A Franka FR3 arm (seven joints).
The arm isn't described. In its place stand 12 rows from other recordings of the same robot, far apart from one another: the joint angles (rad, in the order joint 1, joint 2, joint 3, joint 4, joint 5, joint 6, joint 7), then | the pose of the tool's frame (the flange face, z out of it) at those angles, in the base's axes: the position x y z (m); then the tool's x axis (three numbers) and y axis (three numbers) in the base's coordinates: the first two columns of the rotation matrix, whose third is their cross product.
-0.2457 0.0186 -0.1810 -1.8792 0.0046 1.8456 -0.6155 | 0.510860, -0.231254, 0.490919, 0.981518, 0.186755, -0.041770, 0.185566, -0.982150, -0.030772
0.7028 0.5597 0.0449 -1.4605 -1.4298 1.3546 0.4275 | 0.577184, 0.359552, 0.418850, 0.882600, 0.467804, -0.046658, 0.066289, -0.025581, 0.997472
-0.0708 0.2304 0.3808 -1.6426 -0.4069 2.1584 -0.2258 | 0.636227, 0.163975, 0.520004, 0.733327, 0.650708, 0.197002, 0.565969, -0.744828, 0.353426
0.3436 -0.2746 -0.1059 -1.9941 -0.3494 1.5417 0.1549 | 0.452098, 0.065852, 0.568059, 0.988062, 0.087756, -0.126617, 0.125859, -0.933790, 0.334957
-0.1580 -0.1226 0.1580 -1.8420 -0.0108 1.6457 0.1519 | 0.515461, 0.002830, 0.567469, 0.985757, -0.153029, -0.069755, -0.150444, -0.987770, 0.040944
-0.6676 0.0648 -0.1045 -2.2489 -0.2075 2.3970 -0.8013 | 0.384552, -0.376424, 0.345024, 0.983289, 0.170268, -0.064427, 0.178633, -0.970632, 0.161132
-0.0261 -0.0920 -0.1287 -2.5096 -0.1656 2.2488 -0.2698 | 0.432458, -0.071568, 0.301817, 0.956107, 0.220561, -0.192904, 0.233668, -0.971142, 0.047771
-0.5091 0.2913 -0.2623 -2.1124 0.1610 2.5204 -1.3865 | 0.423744, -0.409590, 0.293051, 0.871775, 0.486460, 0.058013, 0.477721, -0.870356, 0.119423
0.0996 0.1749 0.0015 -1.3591 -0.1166 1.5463 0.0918 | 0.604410, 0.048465, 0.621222, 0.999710, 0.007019, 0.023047, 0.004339, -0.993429, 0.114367
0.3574 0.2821 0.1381 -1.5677 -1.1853 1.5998 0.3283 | 0.609516, 0.207245, 0.522052, 0.923316, 0.382406, 0.035395, 0.125065, -0.386543, 0.913752
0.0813 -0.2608 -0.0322 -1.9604 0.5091 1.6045 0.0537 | 0.465788, 0.071997, 0.590635, 0.991997, -0.012477, -0.125644, -0.072335, -0.871777, -0.484533
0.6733 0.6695 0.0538 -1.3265 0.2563 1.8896 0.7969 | 0.532472, 0.487629, 0.333935, 0.950618, -0.152570, -0.270273, -0.185315, -0.977583, -0.099952
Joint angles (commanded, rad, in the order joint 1, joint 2, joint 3, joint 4, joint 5, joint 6, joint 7), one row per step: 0.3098, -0.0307, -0.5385, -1.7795, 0.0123, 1.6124, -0.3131; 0.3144, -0.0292, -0.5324, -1.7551, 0.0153, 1.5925, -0.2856; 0.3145, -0.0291, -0.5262, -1.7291, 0.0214, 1.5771, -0.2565; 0.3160, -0.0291, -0.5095, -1.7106, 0.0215, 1.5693, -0.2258; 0.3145, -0.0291, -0.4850, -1.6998, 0.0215, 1.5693, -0.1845; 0.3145, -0.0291, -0.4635, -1.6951, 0.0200, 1.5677, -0.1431; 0.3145, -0.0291, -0.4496, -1.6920, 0.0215, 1.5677, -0.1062; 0.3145, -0.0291, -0.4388, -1.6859, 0.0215, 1.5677, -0.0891; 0.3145, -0.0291, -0.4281, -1.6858, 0.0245, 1.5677, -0.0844; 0.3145, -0.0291, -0.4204, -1.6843, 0.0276, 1.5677, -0.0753; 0.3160, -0.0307, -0.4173, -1.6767, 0.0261, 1.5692, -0.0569; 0.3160, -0.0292, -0.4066, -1.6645, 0.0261, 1.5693, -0.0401; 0.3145, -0.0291, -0.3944, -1.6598, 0.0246, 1.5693, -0.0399; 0.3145, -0.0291, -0.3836, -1.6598, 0.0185, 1.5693, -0.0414; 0.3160, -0.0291, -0.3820, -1.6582, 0.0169, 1.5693, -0.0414
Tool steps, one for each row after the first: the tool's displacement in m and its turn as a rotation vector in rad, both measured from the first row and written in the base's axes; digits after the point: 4 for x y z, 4 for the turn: 0.0018, 0.0059, 0.0093, -0.0022, -0.0021, -0.0168; 0.0032, 0.0096, 0.0203, -0.0022, -0.0119, -0.0401; 0.0057, 0.0192, 0.0284, -0.0081, -0.0208, -0.0524; 0.0087, 0.0313, 0.0336, -0.0149, -0.0295, -0.0705; 0.0107, 0.0427, 0.0359, -0.0217, -0.0306, -0.0900; 0.0120, 0.0504, 0.0374, -0.0247, -0.0321, -0.1129; 0.0131, 0.0562, 0.0403, -0.0272, -0.0375, -0.1192; 0.0138, 0.0623, 0.0405, -0.0248, -0.0378, -0.1135; 0.0144, 0.0668, 0.0412, -0.0228, -0.0391, -0.1152; 0.0149, 0.0689, 0.0457, -0.0260, -0.0487, -0.1290; 0.0165, 0.0748, 0.0508, -0.0286, -0.0590, -0.1353; 0.0172, 0.0805, 0.0530, -0.0303, -0.0639, -0.1248; 0.0176, 0.0857, 0.0530, -0.0362, -0.0641, -0.1119; 0.0178, 0.0872, 0.0538, -0.0377, -0.0658, -0.1087
